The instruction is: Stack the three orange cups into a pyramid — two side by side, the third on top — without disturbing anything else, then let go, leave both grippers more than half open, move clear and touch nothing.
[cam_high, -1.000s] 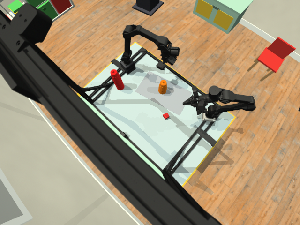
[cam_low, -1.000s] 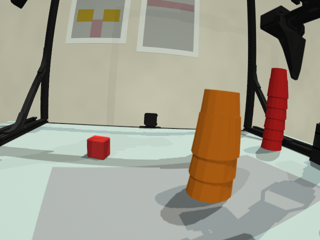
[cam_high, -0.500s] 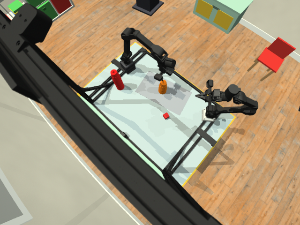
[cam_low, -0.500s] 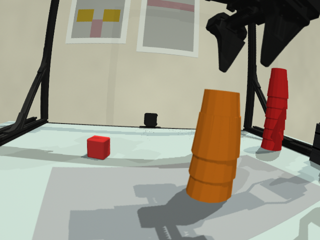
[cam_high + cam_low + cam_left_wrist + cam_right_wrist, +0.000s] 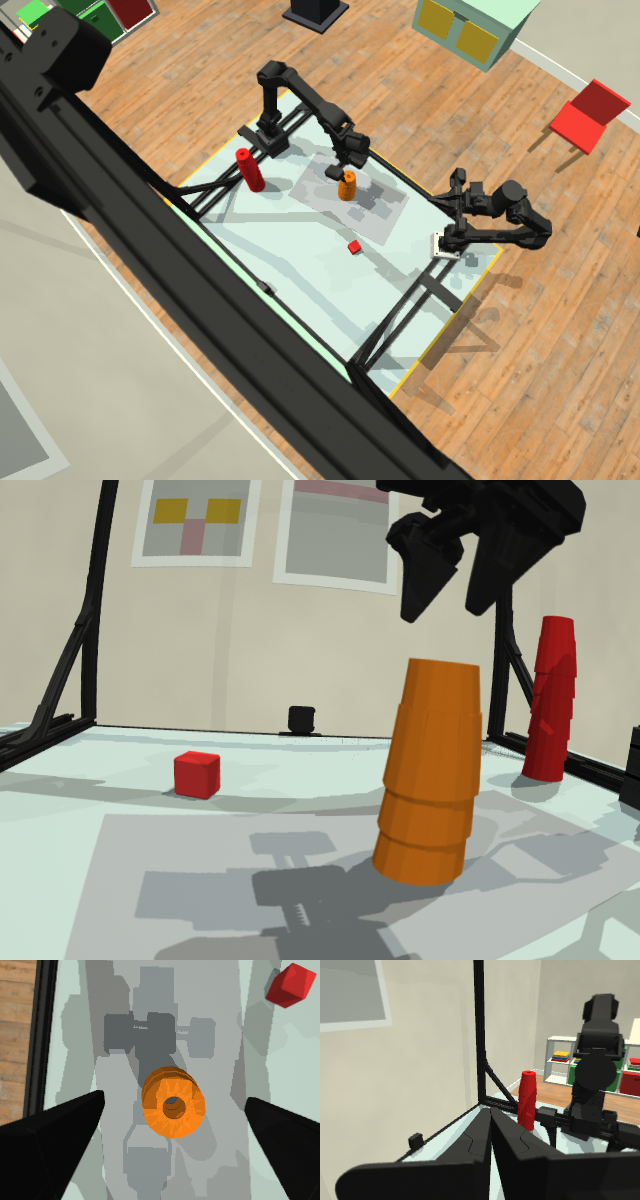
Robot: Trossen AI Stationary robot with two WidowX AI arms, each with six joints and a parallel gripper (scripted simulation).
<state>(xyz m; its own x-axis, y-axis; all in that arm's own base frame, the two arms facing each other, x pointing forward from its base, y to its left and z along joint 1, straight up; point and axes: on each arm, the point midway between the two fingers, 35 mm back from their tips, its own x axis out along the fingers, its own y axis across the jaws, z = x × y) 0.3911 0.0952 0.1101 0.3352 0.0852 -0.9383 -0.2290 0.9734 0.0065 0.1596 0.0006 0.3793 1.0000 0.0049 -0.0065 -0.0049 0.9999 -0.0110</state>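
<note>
My left hand is 210 mm above the grey mat, 20 mm to the left of it and 10 mm past it. The rest, counted from my left hand: small red cube: 190 mm below, 190 mm behind, 160 mm to the right.
</note>
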